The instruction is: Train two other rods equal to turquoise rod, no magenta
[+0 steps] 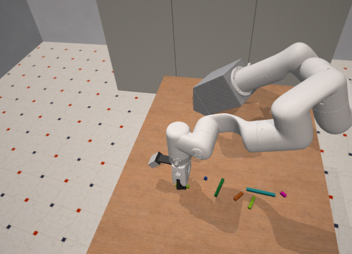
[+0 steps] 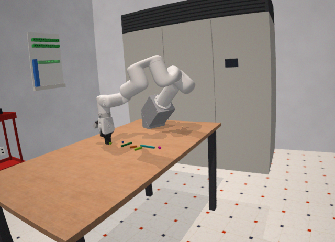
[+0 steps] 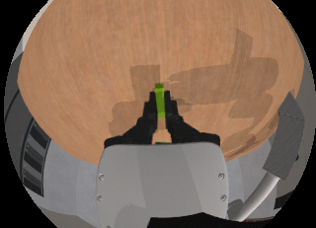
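My gripper is now 30 mm past the orange rod, 200 mm to the right of it and 20 mm above it. The rest, counted from my hand: turquoise rod 80 mm behind, 270 mm to the left, 20 mm below; then green rod 40 mm behind, 130 mm to the left, 20 mm below; then small blue rod 60 mm behind, 70 mm to the left, 20 mm below.
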